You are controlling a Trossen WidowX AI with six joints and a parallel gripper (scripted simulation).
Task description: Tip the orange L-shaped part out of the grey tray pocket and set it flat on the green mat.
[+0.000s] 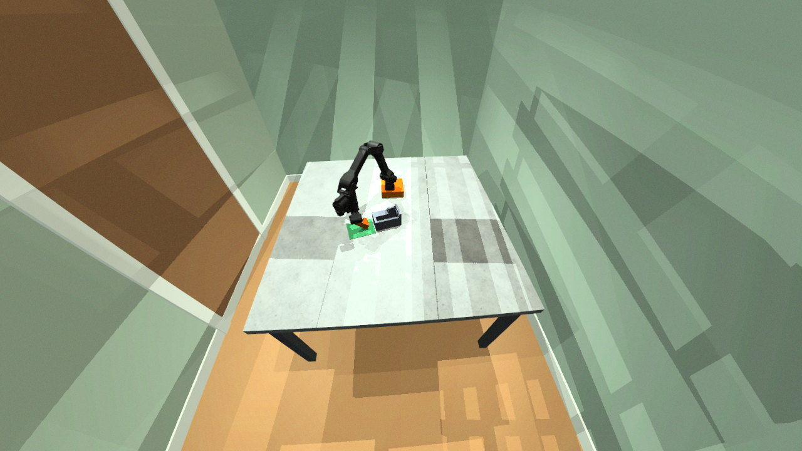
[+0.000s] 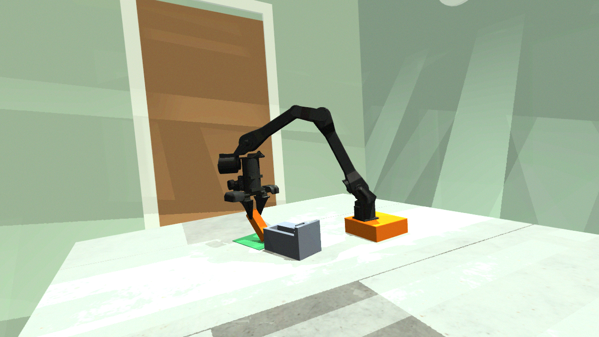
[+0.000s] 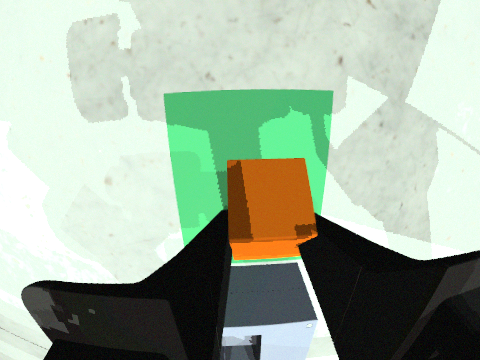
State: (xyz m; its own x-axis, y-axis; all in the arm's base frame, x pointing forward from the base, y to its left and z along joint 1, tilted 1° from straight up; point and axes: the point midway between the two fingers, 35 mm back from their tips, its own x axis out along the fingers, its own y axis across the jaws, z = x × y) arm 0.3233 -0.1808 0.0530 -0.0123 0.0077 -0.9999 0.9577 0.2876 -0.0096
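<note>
My gripper tip is 2 cm past the orange L-shaped part, 2 cm to the right of it and 3 cm above it. Also, from my gripper tip: green mat 1 cm behind, 2 cm to the left, 9 cm below.
</note>
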